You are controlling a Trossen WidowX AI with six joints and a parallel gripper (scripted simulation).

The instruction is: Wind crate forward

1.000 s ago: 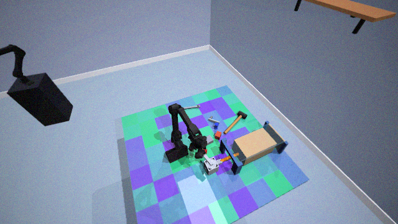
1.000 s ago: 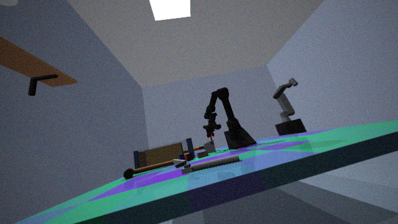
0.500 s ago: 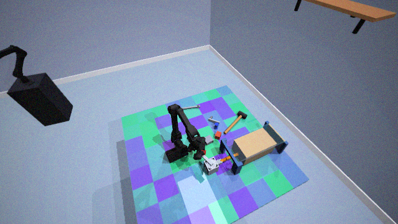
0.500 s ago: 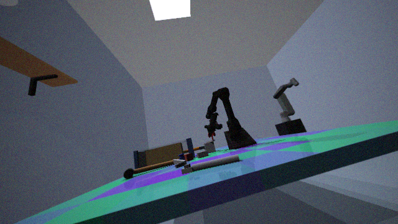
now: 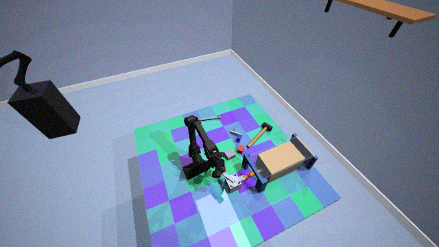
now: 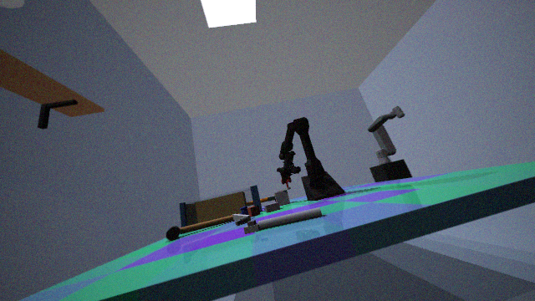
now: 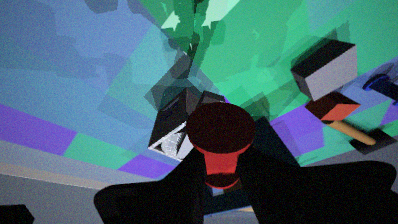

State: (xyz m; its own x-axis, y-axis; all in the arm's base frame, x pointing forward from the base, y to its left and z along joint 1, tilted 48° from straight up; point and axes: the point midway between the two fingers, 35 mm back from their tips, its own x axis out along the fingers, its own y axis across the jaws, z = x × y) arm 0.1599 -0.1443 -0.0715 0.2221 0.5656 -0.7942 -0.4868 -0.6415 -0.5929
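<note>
My gripper tip is now 30 mm above the red-knobbed crank handle, 20 mm to the left of it and 10 mm short of it. Also, from my gripper tip: blue steel frame: 200 mm ahead, 60 mm to the right, 30 mm below; dark red knob: 10 mm to the left, 10 mm behind; grey hand winch: 100 mm below, 80 mm to the right, 30 mm ahead.
</note>
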